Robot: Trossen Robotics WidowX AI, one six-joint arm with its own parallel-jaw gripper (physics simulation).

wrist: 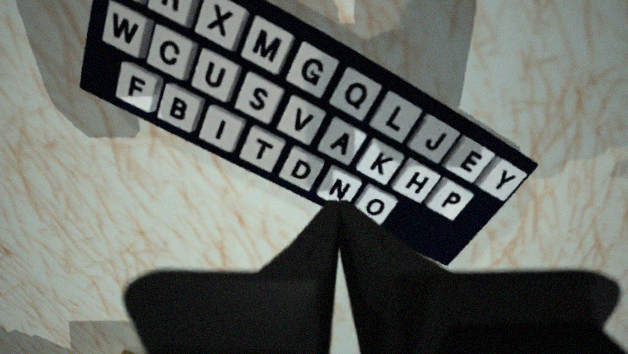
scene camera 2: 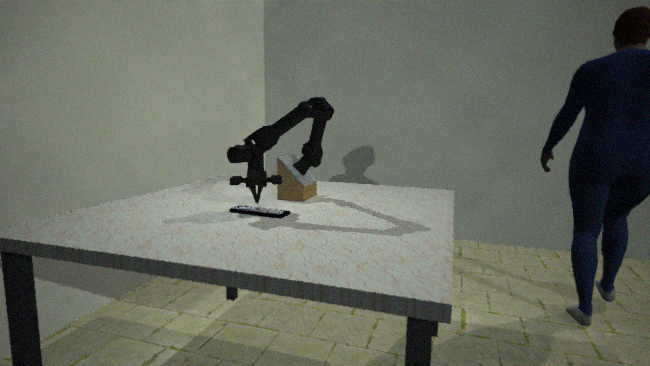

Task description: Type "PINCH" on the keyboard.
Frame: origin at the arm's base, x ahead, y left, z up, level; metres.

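Where they show: gripper, fingertip midpoint: (wrist: 337,209) (scene camera 2: 257,203); arm's base, link origin: (scene camera 2: 299,168).
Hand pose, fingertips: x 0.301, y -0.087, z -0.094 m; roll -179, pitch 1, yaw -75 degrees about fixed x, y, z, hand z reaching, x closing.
Observation:
Things, the pixels of their centre, and the offset from my fingertips. Level surfaces: height alone.
- keyboard, body centre: (wrist: 312,123) (scene camera 2: 259,210) 0.020 m left, 0.029 m ahead, 0.022 m down
- N key, body centre: (wrist: 338,187) 0.000 m left, 0.004 m ahead, 0.016 m down
- O key, body centre: (wrist: 374,204) 0.020 m right, 0.001 m back, 0.016 m down
- P key, body centre: (wrist: 448,198) 0.055 m right, 0.013 m ahead, 0.016 m down
- H key, body centre: (wrist: 415,180) 0.035 m right, 0.017 m ahead, 0.016 m down
- I key, body centre: (wrist: 222,128) 0.059 m left, 0.017 m ahead, 0.016 m down
- C key, body centre: (wrist: 172,53) 0.085 m left, 0.044 m ahead, 0.016 m down
- marbled table, surface height: 0.030 m down
The keyboard (scene camera 2: 259,212) (wrist: 425,232) is a dark slab with light grey letter keys, lying flat on the table and slanting in the wrist view. The N key (wrist: 340,186) is right at my fingertips, its lower edge covered by them. The O key (wrist: 377,206) is just to its right. The P key (wrist: 451,201), H key (wrist: 416,182), I key (wrist: 221,129) and C key (wrist: 170,53) show unobstructed. My gripper (scene camera 2: 257,201) (wrist: 337,209) is shut and empty, pointing down, its tips over the lower edge of the N key. Whether the tips touch the key I cannot tell.
The arm's base sits at a wooden block (scene camera 2: 296,186) with a sloped grey top, behind the keyboard. The marbled table (scene camera 2: 350,260) has a grey edge, and the arm's shadow falls across it. A person in blue (scene camera 2: 600,130) stands on the floor to the right.

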